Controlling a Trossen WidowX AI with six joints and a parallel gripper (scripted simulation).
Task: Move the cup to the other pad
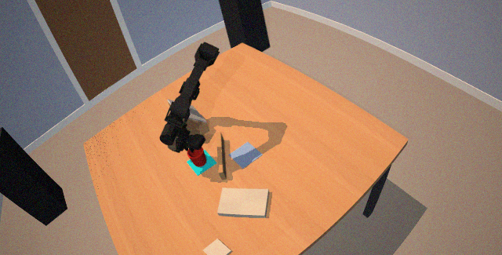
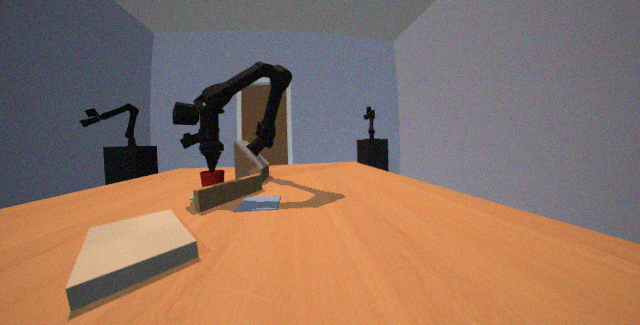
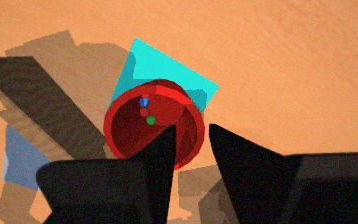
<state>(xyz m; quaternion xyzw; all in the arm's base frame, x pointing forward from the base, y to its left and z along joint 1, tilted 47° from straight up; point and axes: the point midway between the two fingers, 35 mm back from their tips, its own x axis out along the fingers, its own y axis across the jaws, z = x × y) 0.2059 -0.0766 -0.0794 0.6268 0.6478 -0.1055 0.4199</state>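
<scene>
My gripper tip is 30 mm short of the red cup, 10 mm to the right of it and 30 mm above it. Also, from my gripper tip: teal pad: 30 mm ahead, 10 mm to the left, 80 mm below; then beige tile: 420 mm ahead, 210 mm to the right, 60 mm below.
</scene>
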